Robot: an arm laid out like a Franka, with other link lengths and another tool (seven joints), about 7 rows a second.
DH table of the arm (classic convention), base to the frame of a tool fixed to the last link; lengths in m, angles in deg. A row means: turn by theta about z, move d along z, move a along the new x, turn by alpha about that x. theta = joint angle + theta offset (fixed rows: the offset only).
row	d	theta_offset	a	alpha
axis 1	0.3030	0.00	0.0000	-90.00
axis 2	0.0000	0.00	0.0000	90.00
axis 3	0.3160	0.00	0.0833	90.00
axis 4	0.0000	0.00	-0.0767	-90.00
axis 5	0.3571	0.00	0.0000	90.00
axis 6	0.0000	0.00	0.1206	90.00
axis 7	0.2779	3.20	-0.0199	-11.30
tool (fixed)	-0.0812	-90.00	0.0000	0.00
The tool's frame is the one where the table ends.
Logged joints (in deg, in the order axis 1, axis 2, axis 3, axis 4, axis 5, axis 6, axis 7), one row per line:
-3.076, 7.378, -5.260, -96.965, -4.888, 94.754, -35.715
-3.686, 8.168, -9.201, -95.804, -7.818, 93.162, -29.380
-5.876, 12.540, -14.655, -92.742, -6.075, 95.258, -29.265
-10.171, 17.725, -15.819, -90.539, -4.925, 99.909, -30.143
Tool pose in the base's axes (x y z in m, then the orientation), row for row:
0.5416, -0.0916, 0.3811, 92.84, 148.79, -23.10
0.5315, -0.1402, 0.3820, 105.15, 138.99, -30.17
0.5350, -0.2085, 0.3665, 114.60, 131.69, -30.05
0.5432, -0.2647, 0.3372, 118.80, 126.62, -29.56
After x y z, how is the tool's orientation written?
As a rotation vector, in degrees.
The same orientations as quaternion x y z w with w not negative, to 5 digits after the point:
0.52464, 0.84082, -0.13054, 0.02711
0.59426, 0.78551, -0.17051, 0.02726
0.64675, 0.74319, -0.16959, 0.02496
0.67414, 0.71851, -0.16774, 0.03381

